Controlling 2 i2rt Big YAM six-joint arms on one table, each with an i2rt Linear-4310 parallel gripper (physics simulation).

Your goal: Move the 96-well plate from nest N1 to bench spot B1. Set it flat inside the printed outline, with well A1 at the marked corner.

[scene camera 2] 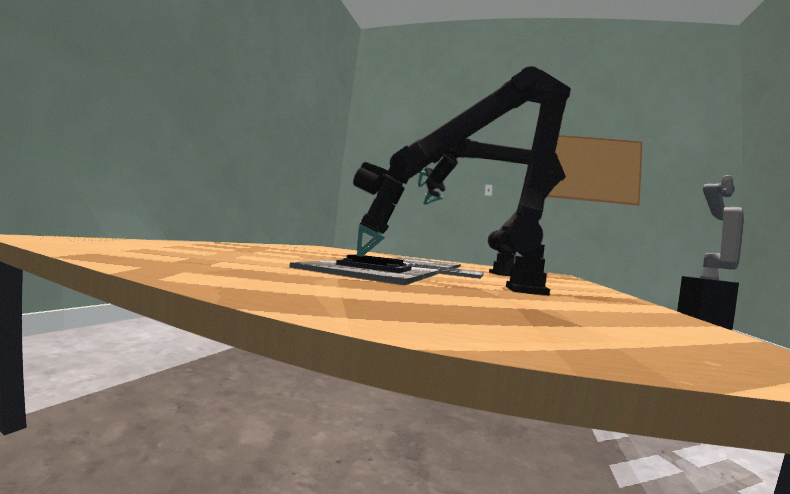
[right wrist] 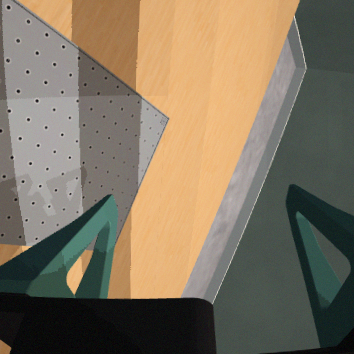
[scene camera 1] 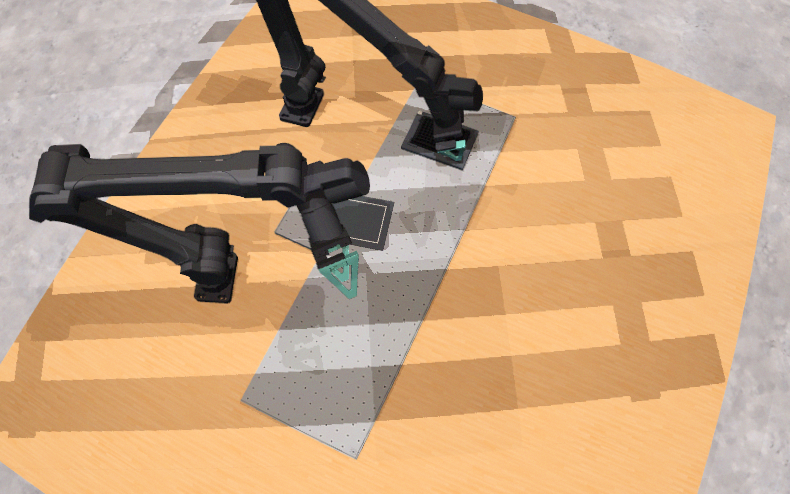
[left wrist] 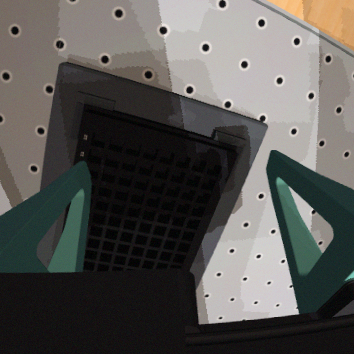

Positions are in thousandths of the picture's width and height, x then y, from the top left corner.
Labels:
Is my left gripper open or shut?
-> Open.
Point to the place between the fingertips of my right gripper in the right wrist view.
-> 566, 558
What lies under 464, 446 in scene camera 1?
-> A dark outlined rectangle.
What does my right gripper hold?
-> Nothing.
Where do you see a black well plate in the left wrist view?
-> At 436, 530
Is my right gripper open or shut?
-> Open.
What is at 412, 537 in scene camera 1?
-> My right gripper.

